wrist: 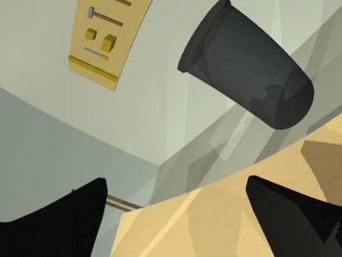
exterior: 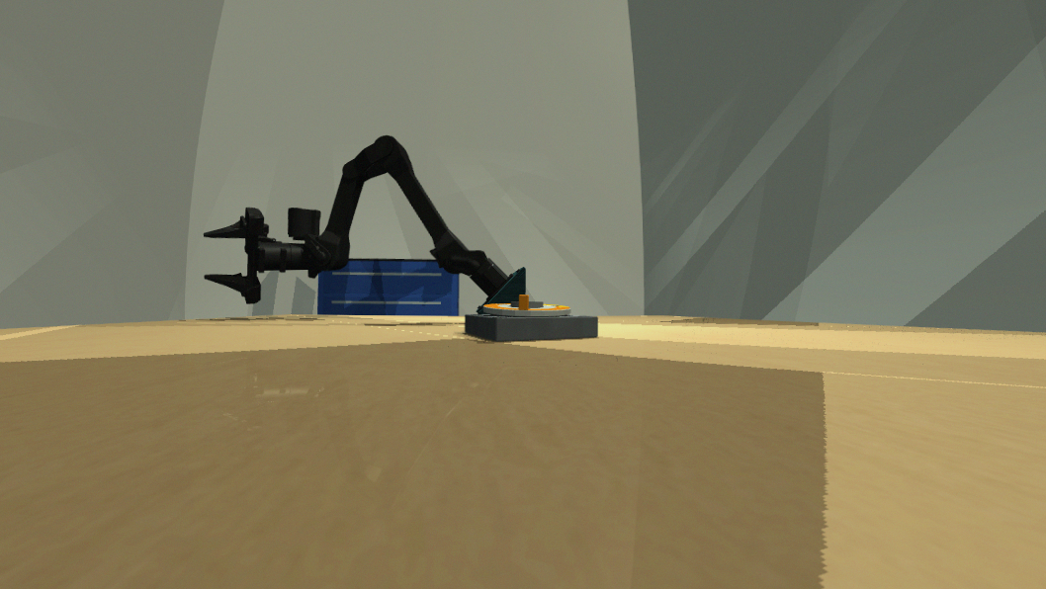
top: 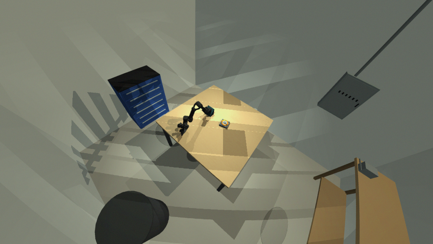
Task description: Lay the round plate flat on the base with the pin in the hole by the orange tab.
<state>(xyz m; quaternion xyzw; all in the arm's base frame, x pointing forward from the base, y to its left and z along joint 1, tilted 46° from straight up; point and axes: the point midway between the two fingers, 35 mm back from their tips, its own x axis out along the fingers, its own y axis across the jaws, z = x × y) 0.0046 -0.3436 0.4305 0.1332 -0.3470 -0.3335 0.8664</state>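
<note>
Now: the round plate 540 mm to the left of my gripper tip, 300 mm ahead of it and 90 mm below it. Also, from my gripper tip: base: 550 mm to the left, 280 mm ahead, 100 mm below.
</note>
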